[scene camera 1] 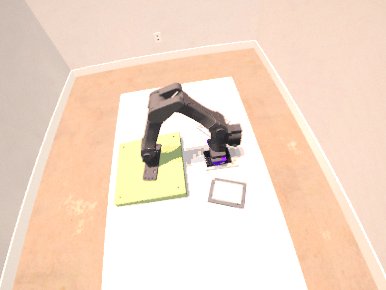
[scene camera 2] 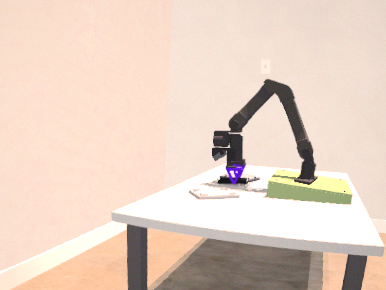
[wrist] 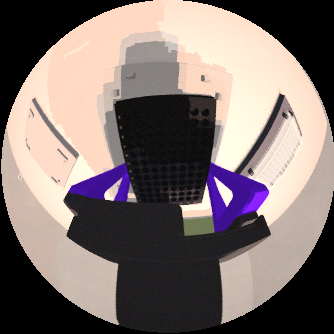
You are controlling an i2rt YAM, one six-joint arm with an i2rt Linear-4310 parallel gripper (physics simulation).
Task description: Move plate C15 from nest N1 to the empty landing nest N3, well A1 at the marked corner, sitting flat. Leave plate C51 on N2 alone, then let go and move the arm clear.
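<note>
My gripper (scene camera 1: 215,152) (scene camera 2: 235,179) (wrist: 167,165) points down and its purple fingers are shut on the opposite sides of the black well plate (scene camera 1: 208,160) (scene camera 2: 224,180) (wrist: 165,130), which I take to be C15. The plate looks about level, low over the middle nest (scene camera 2: 210,184) (wrist: 200,71). Whether it touches the nest is hidden. A white gridded plate (scene camera 1: 227,192) (wrist: 281,149), apparently C51, sits in a grey-framed nest (scene camera 1: 210,192) (scene camera 2: 216,195) (wrist: 260,132) on the camera side. The third nest (wrist: 51,146) is empty. The marked corner and A1 cannot be made out.
The arm stands on a green block (scene camera 1: 130,187) (scene camera 2: 310,192) on the white table (scene camera 1: 170,240) (scene camera 2: 240,220). The three nests stand in a row beside the block. In scene camera 1 the arm partly covers the back nest.
</note>
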